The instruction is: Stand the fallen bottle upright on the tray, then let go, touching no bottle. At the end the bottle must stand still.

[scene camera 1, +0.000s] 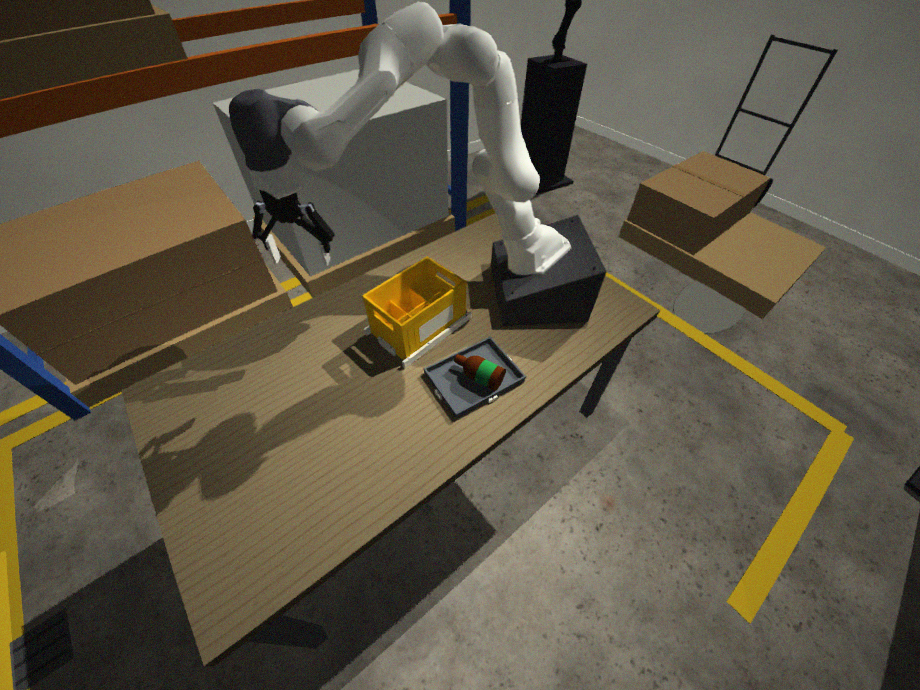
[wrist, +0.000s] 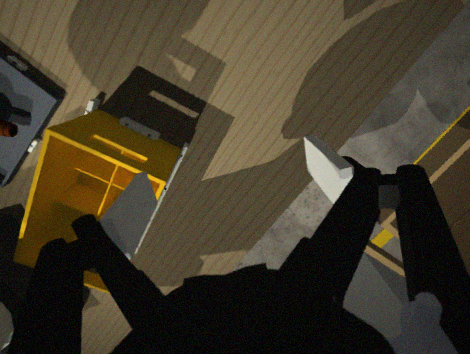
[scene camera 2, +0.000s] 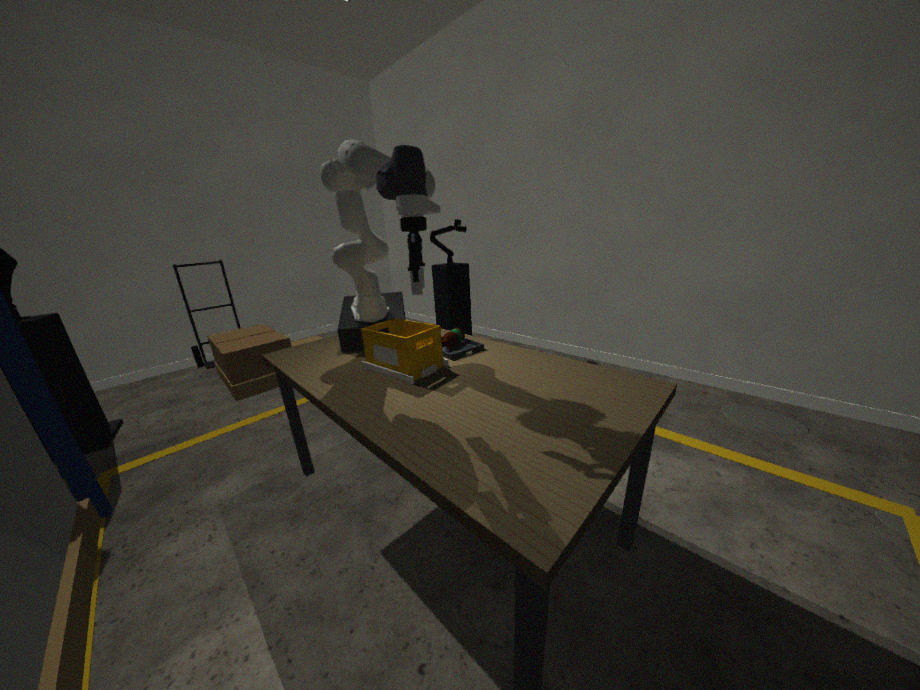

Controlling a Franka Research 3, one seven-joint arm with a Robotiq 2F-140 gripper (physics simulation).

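Note:
The fallen bottle [scene camera 1: 484,371] [scene camera 2: 451,337], brown with a green band, lies on its side on the dark grey tray [scene camera 1: 444,379] [scene camera 2: 469,349] [wrist: 42,101]. In scene camera 1 its neck points to the upper left, toward the yellow crate. In the wrist view part of the bottle's neck [wrist: 7,129] shows at the left edge. My gripper [scene camera 1: 300,257] [scene camera 2: 417,288] [wrist: 227,171] is open and empty, its fingers wide apart. It hangs high, well away from the bottle, on the far side of the crate in scene camera 1.
A yellow crate [scene camera 1: 396,334] [scene camera 2: 425,357] [wrist: 34,192] with inner dividers stands on the wooden table [scene camera 1: 356,460] [scene camera 2: 475,415] [wrist: 250,55], close beside the tray. The arm's dark base block [scene camera 1: 546,300] stands near the tray. A large cardboard box [scene camera 1: 133,274] is beyond the table's far edge.

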